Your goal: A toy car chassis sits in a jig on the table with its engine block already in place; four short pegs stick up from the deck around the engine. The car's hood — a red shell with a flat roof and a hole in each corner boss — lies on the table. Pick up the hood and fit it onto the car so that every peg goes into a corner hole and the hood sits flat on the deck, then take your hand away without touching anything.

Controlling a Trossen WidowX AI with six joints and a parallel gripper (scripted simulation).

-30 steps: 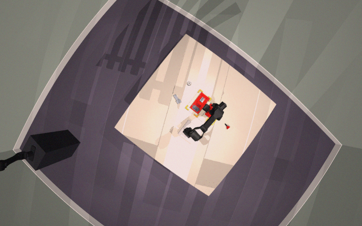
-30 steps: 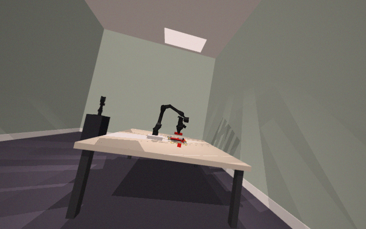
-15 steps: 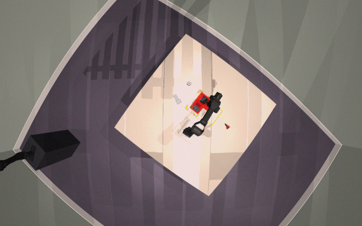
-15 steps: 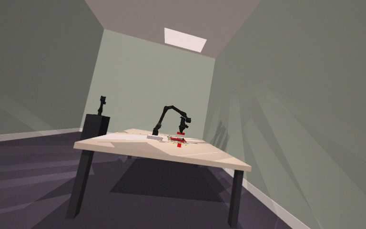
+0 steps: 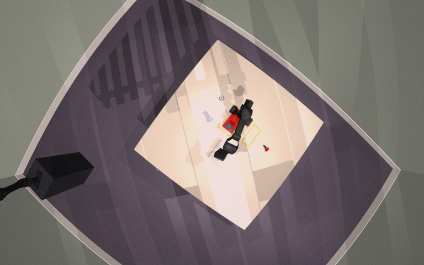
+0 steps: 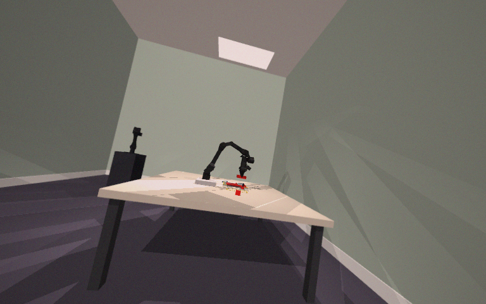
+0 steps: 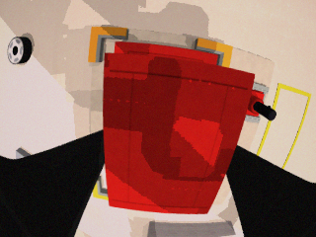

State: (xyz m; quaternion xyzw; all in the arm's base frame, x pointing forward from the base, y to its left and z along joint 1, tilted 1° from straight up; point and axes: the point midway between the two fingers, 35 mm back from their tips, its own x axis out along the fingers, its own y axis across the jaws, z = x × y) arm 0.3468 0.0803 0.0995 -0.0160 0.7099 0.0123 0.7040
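Right now the grey engine block is 80 mm below my gripper tip and 10 mm to the left of it. Also, from my gripper tip: red hood right at my gripper tip.
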